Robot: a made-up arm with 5 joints.
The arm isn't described. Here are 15 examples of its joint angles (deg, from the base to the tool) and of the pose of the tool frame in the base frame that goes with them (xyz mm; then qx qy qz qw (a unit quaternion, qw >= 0)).
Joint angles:
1: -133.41 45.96 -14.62 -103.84 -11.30
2: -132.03 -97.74 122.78 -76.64 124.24
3: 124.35 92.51 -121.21 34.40 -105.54
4: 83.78 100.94 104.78 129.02 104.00
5: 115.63 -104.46 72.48 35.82 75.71
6: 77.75 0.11 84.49 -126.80 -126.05
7: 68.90 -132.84 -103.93 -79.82 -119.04
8: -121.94 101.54 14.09 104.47 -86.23
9: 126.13 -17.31 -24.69 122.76 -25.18
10: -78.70 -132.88 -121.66 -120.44 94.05
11: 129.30 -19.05 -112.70 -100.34 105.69
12: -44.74 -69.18 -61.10 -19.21 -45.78
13: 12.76 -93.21 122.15 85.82 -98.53
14: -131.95 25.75 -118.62 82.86 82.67
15: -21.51 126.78 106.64 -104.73 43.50
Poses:
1: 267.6 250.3 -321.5 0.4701 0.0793 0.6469 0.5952
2: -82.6 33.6 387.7 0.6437 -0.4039 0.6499 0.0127
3: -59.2 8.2 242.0 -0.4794 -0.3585 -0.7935 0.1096
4: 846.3 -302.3 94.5 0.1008 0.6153 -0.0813 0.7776
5: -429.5 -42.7 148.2 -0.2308 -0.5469 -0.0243 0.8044
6: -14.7 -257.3 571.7 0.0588 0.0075 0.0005 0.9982
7: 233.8 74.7 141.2 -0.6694 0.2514 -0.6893 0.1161
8: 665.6 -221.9 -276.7 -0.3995 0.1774 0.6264 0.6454
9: -153.3 498.7 -115.6 0.3558 0.2715 -0.8932 0.0432
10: 435.2 25.9 217.5 0.1113 -0.0878 0.1878 0.9719
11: -135.0 22.7 4.7 0.3499 -0.4895 -0.7868 0.1377
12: 125.5 -305.4 146.1 -0.1927 0.2535 -0.3062 0.8971
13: -345.9 38.0 -317.0 0.2997 0.3713 0.5497 0.6857
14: 63.6 -58.6 296.0 0.1129 -0.1835 -0.1289 0.9680
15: 540.7 -64.1 -151.1 0.5231 -0.3539 -0.5677 0.5281
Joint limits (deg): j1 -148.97..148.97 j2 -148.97..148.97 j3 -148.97..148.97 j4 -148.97..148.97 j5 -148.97..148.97
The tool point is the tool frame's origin. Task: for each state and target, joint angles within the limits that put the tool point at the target. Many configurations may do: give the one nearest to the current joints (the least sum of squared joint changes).
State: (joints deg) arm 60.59 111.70 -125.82 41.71 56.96
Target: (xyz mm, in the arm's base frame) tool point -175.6 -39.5 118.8
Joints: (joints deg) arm 61.01 93.52 -107.71 73.50 40.91
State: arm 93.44 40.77 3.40 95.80 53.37
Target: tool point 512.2 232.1 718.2
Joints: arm 70.00 40.87 22.45 92.80 55.24
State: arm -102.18 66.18 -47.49 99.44 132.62
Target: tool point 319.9 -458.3 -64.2
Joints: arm -90.76 71.28 -24.36 99.35 129.13
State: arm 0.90 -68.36 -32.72 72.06 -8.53
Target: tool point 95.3 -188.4 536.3
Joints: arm -4.33 -77.14 -35.78 44.50 -4.87
